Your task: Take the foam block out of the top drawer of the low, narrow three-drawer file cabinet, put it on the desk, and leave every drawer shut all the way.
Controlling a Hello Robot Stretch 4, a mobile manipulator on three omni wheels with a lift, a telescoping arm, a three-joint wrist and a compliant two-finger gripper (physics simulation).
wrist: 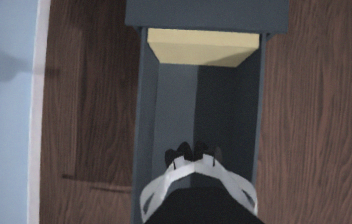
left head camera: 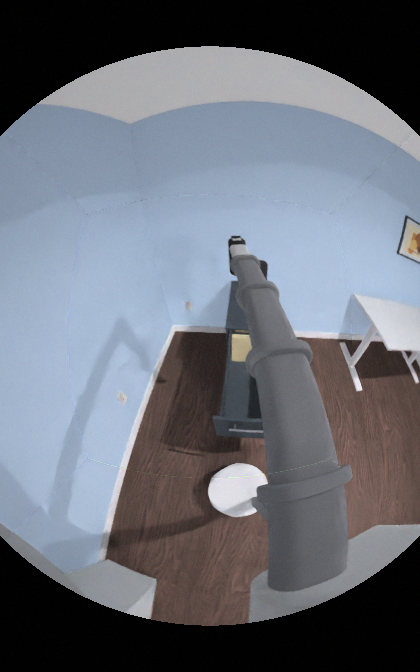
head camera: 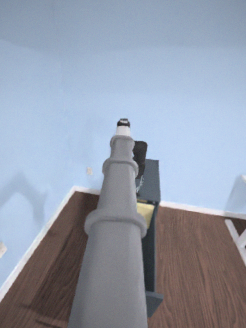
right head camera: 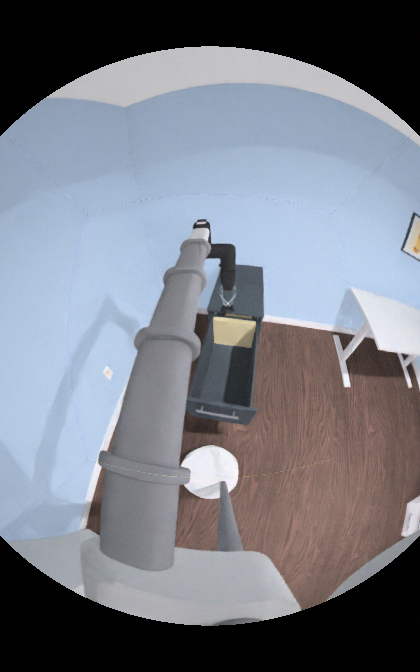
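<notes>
The dark file cabinet stands by the back wall. Its top drawer is pulled far out. A pale yellow foam block stands in the drawer's rear end, next to the cabinet body. My gripper points down above the drawer, fingertips together and empty, apart from the block. In the head view the arm hides the fingertips. The white desk is at the right. The lower drawers' fronts are hidden.
A white round object is on the floor in front of the drawer. My long grey arm reaches over the floor toward the cabinet. A white baseboard runs along the left wall. A framed picture hangs at the right.
</notes>
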